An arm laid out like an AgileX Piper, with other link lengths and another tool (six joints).
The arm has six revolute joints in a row. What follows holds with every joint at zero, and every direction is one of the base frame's.
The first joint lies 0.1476 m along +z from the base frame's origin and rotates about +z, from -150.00 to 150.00 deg.
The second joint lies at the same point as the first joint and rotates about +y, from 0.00 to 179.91 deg.
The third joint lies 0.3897 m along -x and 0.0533 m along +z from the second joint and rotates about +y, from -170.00 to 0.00 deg.
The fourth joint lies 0.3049 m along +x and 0.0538 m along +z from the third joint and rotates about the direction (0.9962, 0, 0.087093), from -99.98 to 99.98 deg.
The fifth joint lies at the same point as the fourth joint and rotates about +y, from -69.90 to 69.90 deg.
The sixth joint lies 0.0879 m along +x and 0.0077 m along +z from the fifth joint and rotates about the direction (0.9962, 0, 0.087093), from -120.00 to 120.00 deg.
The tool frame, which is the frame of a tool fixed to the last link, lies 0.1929 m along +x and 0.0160 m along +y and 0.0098 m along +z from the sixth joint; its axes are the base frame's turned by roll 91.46, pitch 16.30 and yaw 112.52 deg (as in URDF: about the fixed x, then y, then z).
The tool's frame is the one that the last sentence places.
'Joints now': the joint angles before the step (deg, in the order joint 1, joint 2, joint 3, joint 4, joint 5, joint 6). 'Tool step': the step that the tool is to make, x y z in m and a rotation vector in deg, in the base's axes. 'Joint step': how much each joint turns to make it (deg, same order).
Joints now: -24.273 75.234 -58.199 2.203 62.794 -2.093
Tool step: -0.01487 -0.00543 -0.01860 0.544 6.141 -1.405
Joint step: 0.000 2.685 -0.001 -2.555 3.108 2.092
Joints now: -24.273 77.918 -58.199 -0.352 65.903 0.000
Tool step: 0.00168 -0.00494 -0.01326 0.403 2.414 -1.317
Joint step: 0.000 2.518 -0.131 -0.883 -0.001 1.575
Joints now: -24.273 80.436 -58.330 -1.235 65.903 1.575
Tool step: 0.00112 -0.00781 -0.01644 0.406 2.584 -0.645
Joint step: -0.565 2.950 0.000 -0.783 -0.422 0.343
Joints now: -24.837 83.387 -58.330 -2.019 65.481 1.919
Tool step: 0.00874 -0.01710 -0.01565 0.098 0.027 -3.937
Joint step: -1.987 2.848 0.000 -0.130 -2.714 2.096
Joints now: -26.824 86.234 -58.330 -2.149 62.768 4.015
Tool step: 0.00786 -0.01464 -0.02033 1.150 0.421 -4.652
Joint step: -2.116 3.503 0.000 0.694 -2.530 2.325
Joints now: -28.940 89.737 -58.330 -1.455 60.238 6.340
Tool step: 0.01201 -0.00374 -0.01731 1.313 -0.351 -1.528
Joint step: -0.593 2.903 0.000 1.455 -2.564 0.284
